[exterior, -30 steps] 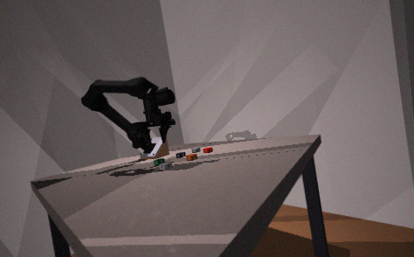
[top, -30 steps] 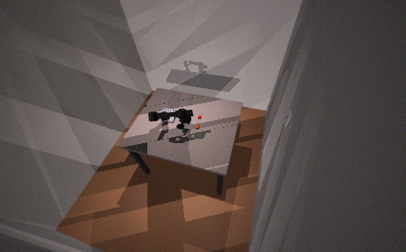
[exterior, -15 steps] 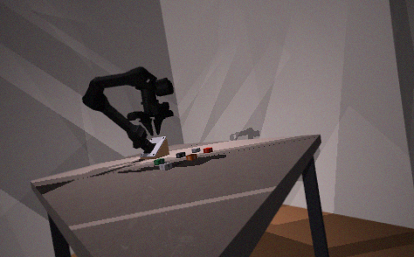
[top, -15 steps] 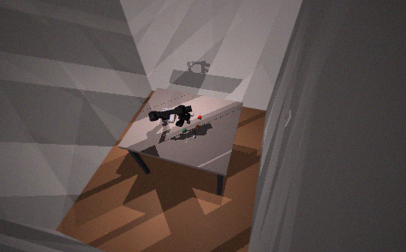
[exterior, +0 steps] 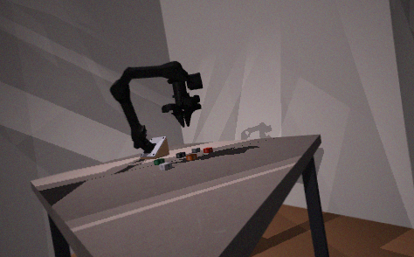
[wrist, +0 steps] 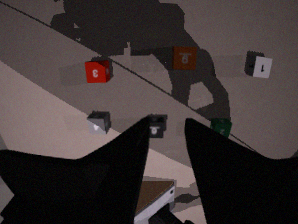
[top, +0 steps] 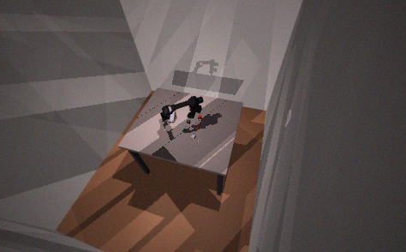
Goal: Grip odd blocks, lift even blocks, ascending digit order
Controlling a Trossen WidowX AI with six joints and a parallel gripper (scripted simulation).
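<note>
Right now the red block is 20 mm ahead of my gripper tip, 100 mm to the left of it and 130 mm below it. From my gripper tip the other things lie so: grey block: 70 mm behind, 120 mm to the left, 130 mm below; orange block: 40 mm ahead, 30 mm to the right, 130 mm below; black block: 80 mm behind, 20 mm to the left, 130 mm below.
</note>
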